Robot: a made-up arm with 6 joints. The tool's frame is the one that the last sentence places.
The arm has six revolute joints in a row. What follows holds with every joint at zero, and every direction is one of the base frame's.
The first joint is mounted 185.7 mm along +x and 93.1 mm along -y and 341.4 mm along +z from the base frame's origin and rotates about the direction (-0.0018, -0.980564, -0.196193).
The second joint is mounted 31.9 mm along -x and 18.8 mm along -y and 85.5 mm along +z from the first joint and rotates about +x.
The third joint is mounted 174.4 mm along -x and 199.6 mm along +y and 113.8 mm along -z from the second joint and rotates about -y.
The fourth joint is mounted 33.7 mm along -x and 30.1 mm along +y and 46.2 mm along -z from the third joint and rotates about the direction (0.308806, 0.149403, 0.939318).
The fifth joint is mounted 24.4 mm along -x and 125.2 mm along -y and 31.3 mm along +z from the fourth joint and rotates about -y.
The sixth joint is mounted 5.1 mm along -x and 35.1 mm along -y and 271 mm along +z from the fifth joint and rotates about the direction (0.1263, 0.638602, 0.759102).
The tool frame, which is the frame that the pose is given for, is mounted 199.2 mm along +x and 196.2 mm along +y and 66.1 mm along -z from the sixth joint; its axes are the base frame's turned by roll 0, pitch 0 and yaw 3.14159 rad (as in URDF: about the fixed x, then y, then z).
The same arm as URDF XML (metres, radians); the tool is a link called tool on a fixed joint. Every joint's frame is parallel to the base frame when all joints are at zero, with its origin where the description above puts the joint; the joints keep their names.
<robot name="arm">
<link name="base_link"/>
<link name="link1"/>
<link name="link2"/>
<link name="link3"/>
<link name="link4"/>
<link name="link5"/>
<link name="link6"/>
<link name="tool"/>
<joint name="joint 1" type="continuous"><parent link="base_link"/><child link="link1"/><origin xyz="0.1857 -0.0931 0.3414" rpy="0 0 0"/><axis xyz="-0.0018 -0.980564 -0.196193"/></joint>
<joint name="joint 2" type="continuous"><parent link="link1"/><child link="link2"/><origin xyz="-0.0319 -0.0188 0.0855" rpy="0 0 0"/><axis xyz="1 0 0"/></joint>
<joint name="joint 3" type="continuous"><parent link="link2"/><child link="link3"/><origin xyz="-0.1744 0.1996 -0.1138" rpy="0 0 0"/><axis xyz="0 -1 0"/></joint>
<joint name="joint 4" type="continuous"><parent link="link3"/><child link="link4"/><origin xyz="-0.0337 0.0301 -0.0462" rpy="0 0 0"/><axis xyz="0.308806 0.149403 0.939318"/></joint>
<joint name="joint 5" type="continuous"><parent link="link4"/><child link="link5"/><origin xyz="-0.0244 -0.1252 0.0313" rpy="0 0 0"/><axis xyz="0 -1 0"/></joint>
<joint name="joint 6" type="continuous"><parent link="link5"/><child link="link6"/><origin xyz="-0.0051 -0.0351 0.271" rpy="0 0 0"/><axis xyz="0.1263 0.638602 0.759102"/></joint>
<joint name="tool_fixed" type="fixed"><parent link="link6"/><child link="tool"/><origin xyz="0.1992 0.1962 -0.0661" rpy="0 0 3.1416"/></joint>
</robot>

